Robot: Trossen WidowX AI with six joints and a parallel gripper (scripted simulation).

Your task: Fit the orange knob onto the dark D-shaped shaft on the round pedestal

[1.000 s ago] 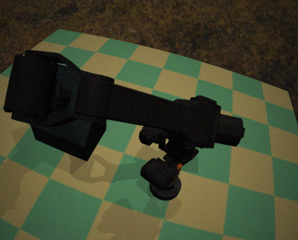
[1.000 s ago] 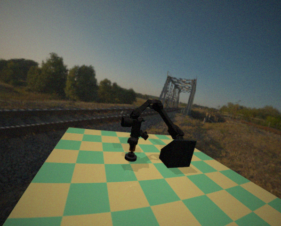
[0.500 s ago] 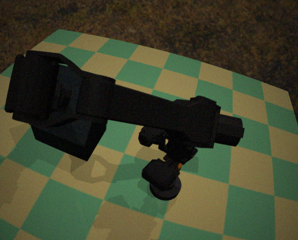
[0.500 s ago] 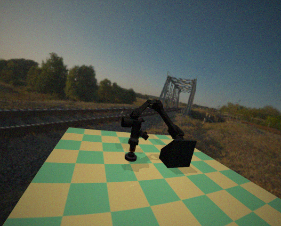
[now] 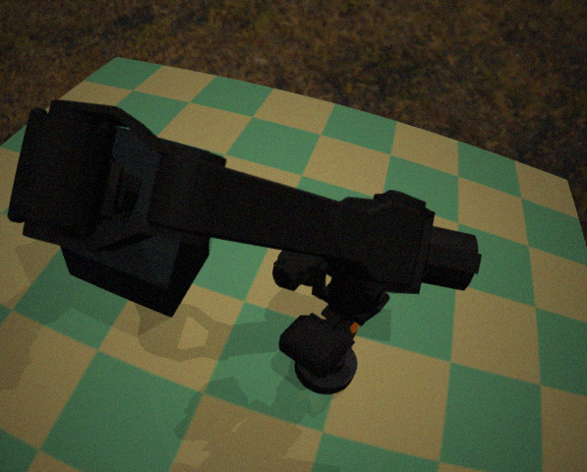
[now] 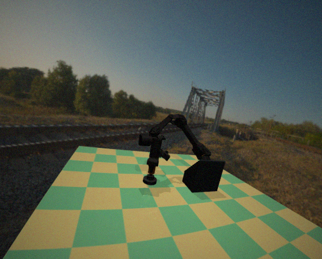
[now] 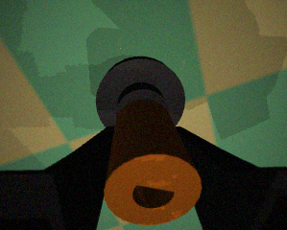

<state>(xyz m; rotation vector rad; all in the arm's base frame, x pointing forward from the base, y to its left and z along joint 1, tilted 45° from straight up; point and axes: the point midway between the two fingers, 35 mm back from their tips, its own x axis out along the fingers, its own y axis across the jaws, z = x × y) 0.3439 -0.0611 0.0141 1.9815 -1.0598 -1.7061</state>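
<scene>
Right now the orange knob is 20 mm above my gripper tip. Round my gripper tip: dark round pedestal (40 mm below).
</scene>
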